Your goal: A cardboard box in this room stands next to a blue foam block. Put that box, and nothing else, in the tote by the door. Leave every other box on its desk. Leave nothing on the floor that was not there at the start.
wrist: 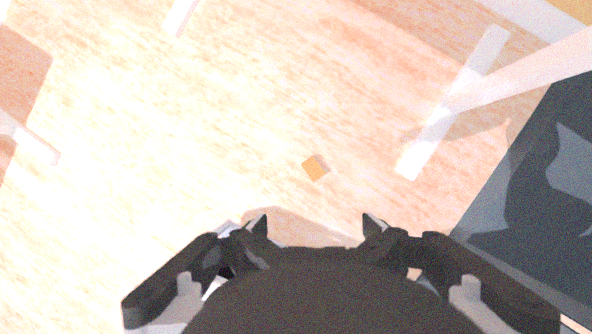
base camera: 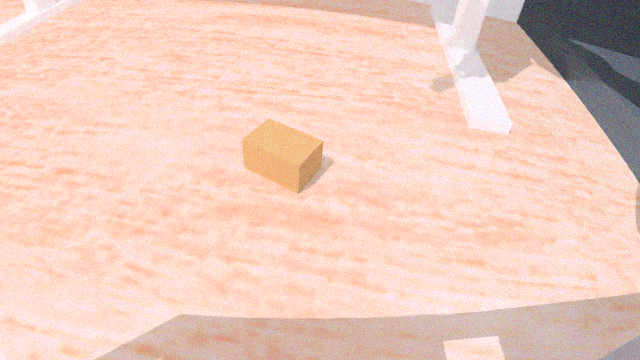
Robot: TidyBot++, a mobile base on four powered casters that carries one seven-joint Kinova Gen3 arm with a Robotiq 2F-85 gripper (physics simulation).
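Places are measured from the arm's base along level axes (x back, y right, z up), in millimetres.
Pixels of known places: gripper, between the fingertips: [wrist: 313, 223].
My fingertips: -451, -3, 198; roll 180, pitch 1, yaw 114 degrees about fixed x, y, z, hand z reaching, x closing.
Note:
Ahead of a thing's pixels: the offset from my fingertips to its top centre, as dx, dy, dz. "*": to the spot under its first point. Level surfaces: height alone.
A small tan cardboard box @[-25, -2, -545] [base camera: 282, 152] [wrist: 314, 168] lies on the wooden floor, near the middle of the base camera view and just above the fingers in the wrist view. My gripper [wrist: 313, 223] is open, with nothing between its fingers. It points down and hangs well above the floor, with the box appearing beyond the fingertips. The blue foam block and the tote do not show in either view.
A white desk foot [base camera: 482, 100] [wrist: 430, 135] stands on the floor to the right of the box, with its leg rising from it. A dark grey surface @[dz -518] [wrist: 530, 215] lies at the right. Another white foot @[* +390, -1398, -570] [wrist: 37, 142] shows at the left.

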